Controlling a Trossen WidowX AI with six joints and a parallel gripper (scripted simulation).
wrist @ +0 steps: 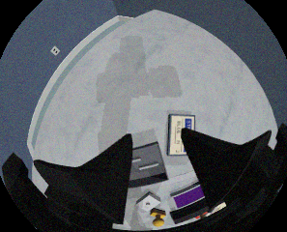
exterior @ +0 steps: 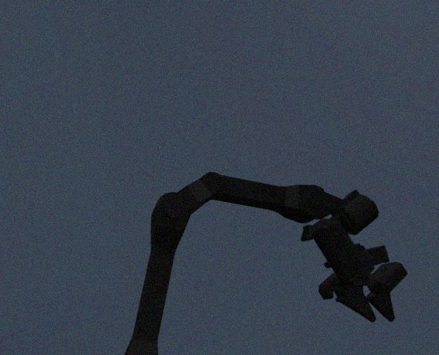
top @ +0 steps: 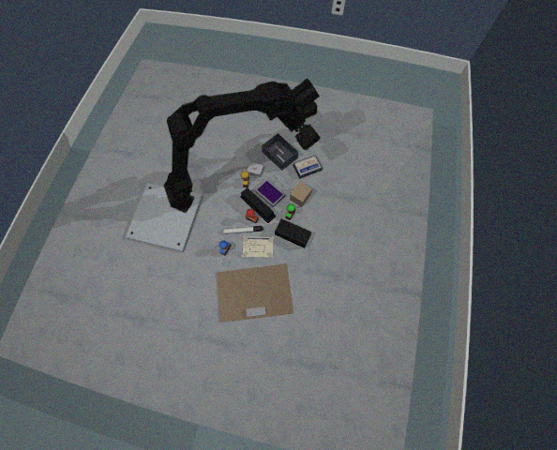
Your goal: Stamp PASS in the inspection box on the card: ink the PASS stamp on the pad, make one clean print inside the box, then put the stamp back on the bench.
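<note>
Now: the green-knobbed stamp 24 cm to the right of my gripper tip, 13 cm below it and 6 cm ahead of it. Also, from my gripper tip: black tray: 13 cm below, 7 cm behind, 3 cm to the right; blue-and-white box: 13 cm below, 4 cm to the right, 4 cm ahead; tan box: 17 cm to the right, 12 cm below, 7 cm ahead.
</note>
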